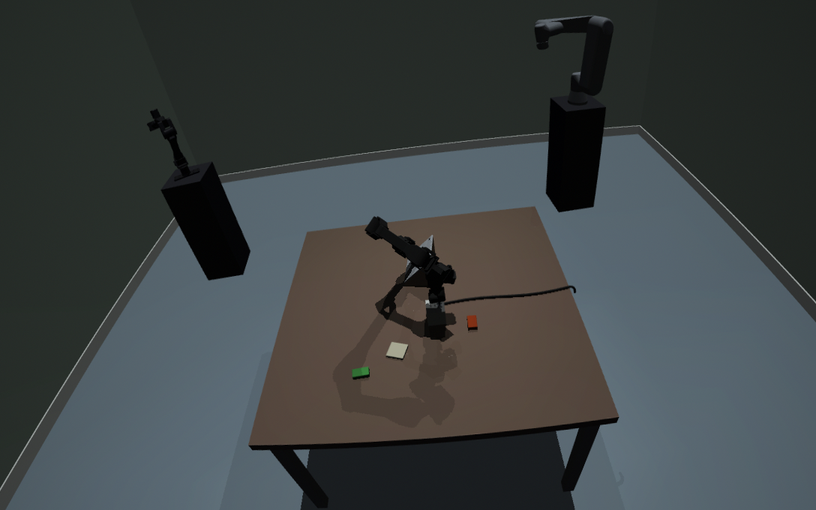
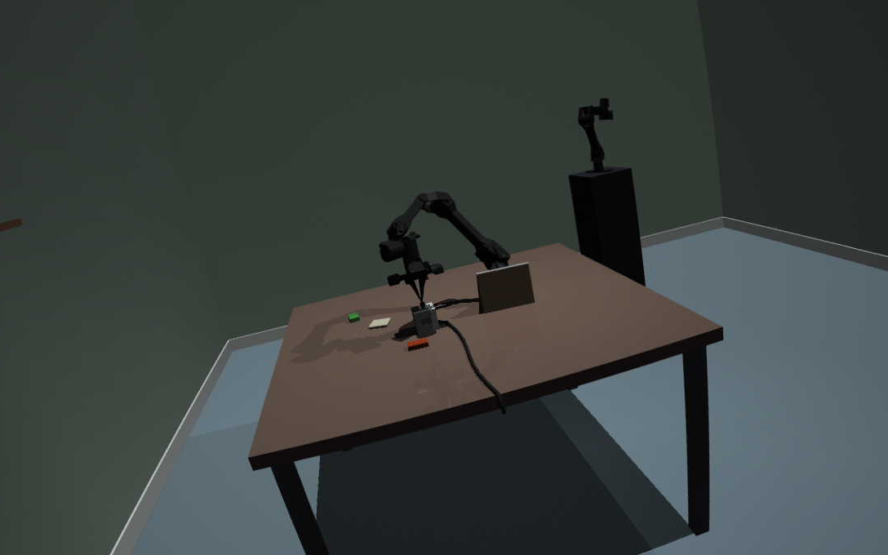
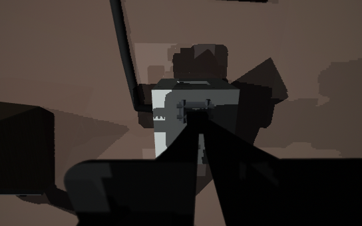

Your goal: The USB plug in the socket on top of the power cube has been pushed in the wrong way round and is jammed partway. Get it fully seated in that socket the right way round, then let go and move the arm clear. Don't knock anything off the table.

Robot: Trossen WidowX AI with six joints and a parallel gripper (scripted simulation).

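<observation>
Now: gripper tip 20 mm above the dark USB plug. Also, from my gripper tip: orange block: 60 mm ahead, 120 mm to the left, 110 mm below; then green block: 230 mm ahead, 350 mm to the right, 110 mm below; then cream tile: 140 mm ahead, 200 mm to the right, 110 mm below.
</observation>
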